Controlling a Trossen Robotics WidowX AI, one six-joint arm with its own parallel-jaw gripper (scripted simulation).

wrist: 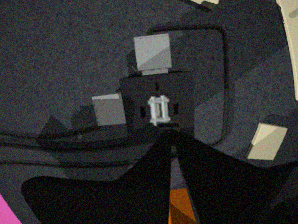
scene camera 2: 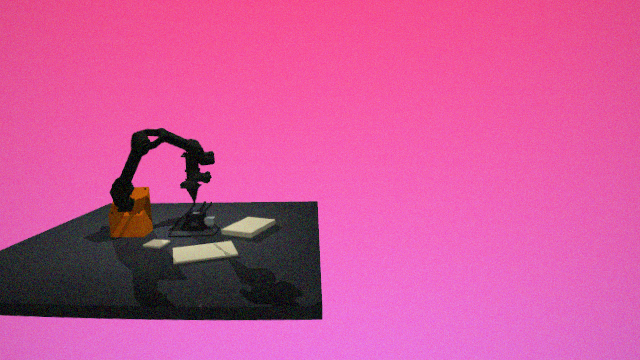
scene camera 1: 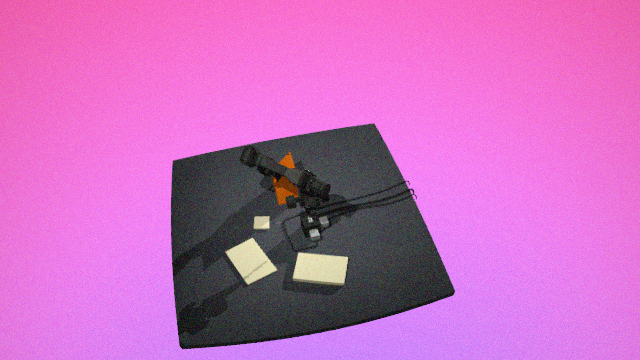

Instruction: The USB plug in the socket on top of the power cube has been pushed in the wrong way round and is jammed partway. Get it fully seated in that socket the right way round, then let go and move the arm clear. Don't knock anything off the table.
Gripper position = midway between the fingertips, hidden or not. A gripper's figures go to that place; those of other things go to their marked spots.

Labels:
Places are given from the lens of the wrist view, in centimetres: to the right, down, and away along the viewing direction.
gripper (wrist: 171, 138): 2, 2, 9
cream tile (wrist: 267, 139): 23, 6, 23

